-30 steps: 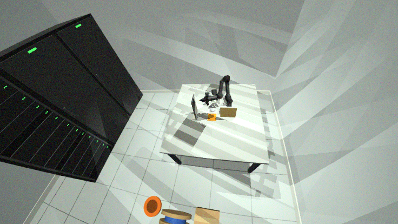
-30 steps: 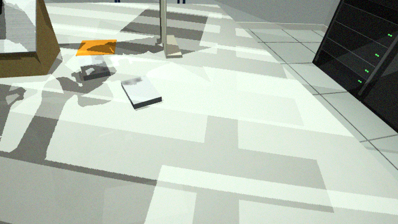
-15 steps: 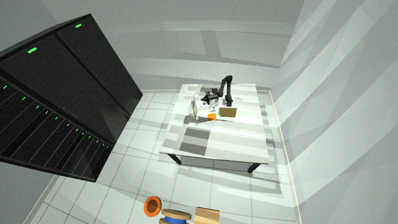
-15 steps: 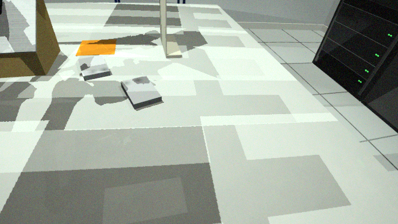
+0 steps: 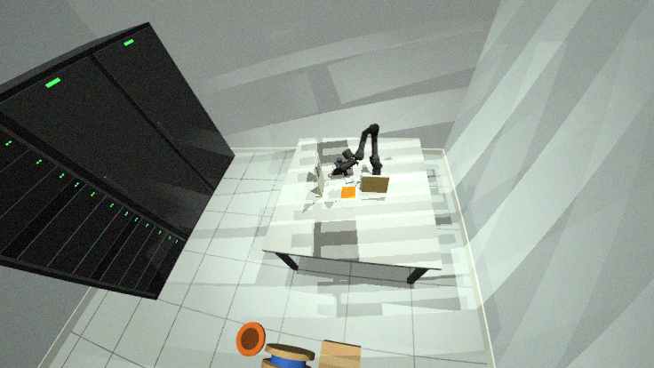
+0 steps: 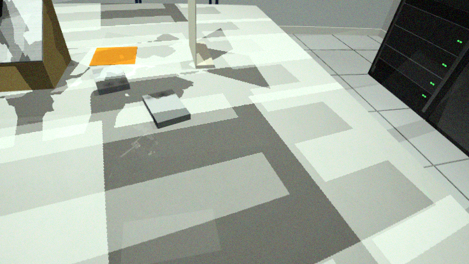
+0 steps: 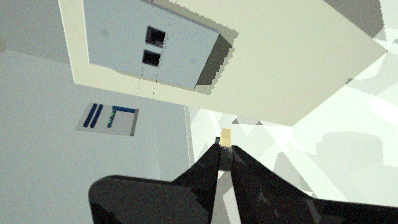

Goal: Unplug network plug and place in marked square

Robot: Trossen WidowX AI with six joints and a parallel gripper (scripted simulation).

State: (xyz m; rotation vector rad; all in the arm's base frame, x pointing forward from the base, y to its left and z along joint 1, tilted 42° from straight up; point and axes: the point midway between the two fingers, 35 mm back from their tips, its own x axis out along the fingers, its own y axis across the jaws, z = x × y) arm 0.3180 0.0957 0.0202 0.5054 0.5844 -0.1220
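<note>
My gripper tip is 230 mm above the orange marked square and 120 mm past it. The rest, counted from my gripper tip: network plug: right at my gripper tip; upright panel: 120 mm ahead, 60 mm below, 20 mm to the right.
</note>
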